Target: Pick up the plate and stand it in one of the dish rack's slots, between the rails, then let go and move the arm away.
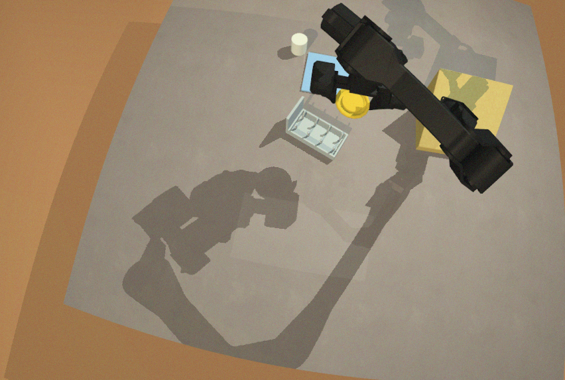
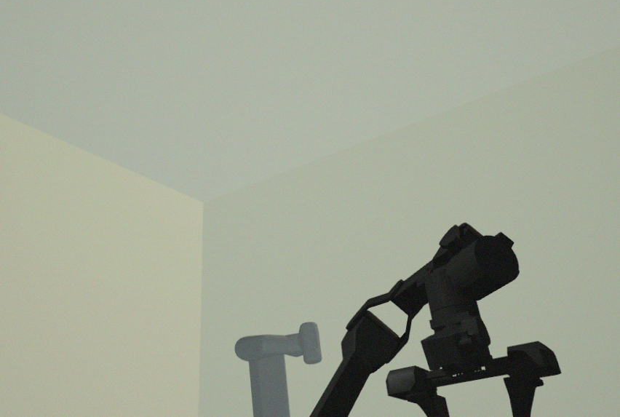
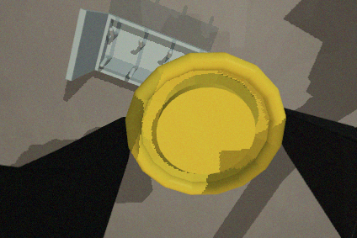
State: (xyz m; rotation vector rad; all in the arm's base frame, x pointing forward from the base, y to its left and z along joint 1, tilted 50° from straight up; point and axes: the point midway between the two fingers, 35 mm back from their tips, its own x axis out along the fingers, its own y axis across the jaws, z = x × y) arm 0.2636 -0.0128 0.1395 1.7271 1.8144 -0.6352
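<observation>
My gripper tip is now 6 cm short of the pale grey dish rack and 17 cm above it. The rest, counted from my gripper tip: cream cup: 15 cm ahead, 26 cm to the right, 16 cm below; then blue spoon: 6 cm behind, 21 cm to the right, 19 cm below; then yellow plate: 1 cm above.
</observation>
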